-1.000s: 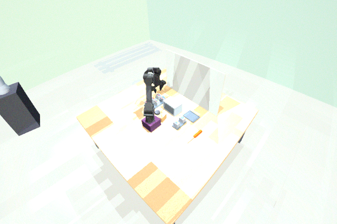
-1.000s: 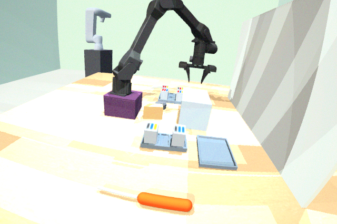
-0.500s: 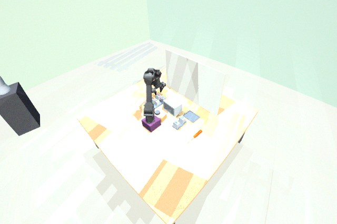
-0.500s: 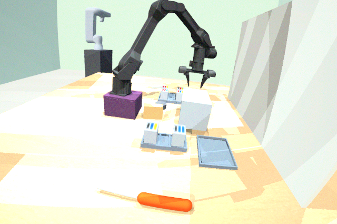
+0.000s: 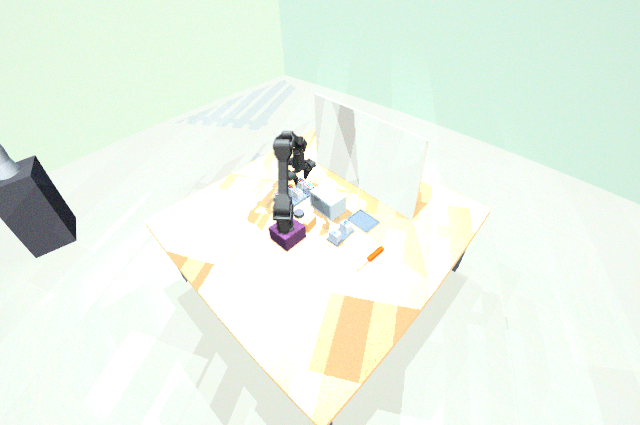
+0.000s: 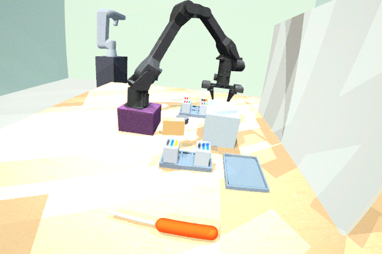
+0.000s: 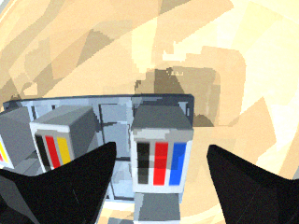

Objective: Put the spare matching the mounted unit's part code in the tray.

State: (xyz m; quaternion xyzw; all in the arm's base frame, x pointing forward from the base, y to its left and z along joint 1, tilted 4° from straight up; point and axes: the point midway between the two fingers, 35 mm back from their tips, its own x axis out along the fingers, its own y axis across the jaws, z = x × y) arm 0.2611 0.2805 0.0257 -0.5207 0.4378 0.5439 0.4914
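Right now my gripper tip is right at the spare block. From my gripper tip the other things lie so: tall panel: 250 mm ahead, 200 mm to the right, 180 mm above; mounted unit: 10 mm ahead, 220 mm to the right, 10 mm above; tan block: 130 mm behind, 280 mm to the right, 20 mm below.
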